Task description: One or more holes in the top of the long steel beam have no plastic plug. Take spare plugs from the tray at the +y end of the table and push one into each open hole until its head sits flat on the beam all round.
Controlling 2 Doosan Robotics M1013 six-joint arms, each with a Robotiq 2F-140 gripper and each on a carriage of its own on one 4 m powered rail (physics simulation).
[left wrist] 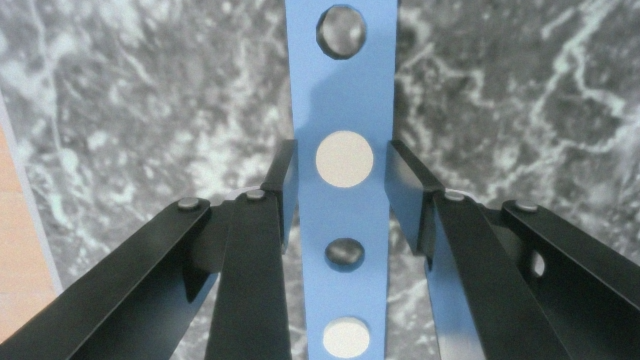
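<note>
The long blue beam (pixel 345 210) runs from top to bottom through the middle of the left wrist view. A pale round plug head (pixel 344 159) covers a hole between my left fingertips, and another pale plug head (pixel 346 337) shows near the bottom edge. An open hole (pixel 341 31) with a dark rim is near the top. A second open hole (pixel 345 254) lies between the two plug heads. My left gripper (pixel 341 164) is open and empty, with one finger at each side of the beam in this view. The spare plug tray and my right gripper do not show.
The marbled grey table top (pixel 150 125) lies on both sides of the beam. Its pale edge runs down the left side of the view, with a light wooden floor (pixel 22 250) beyond it.
</note>
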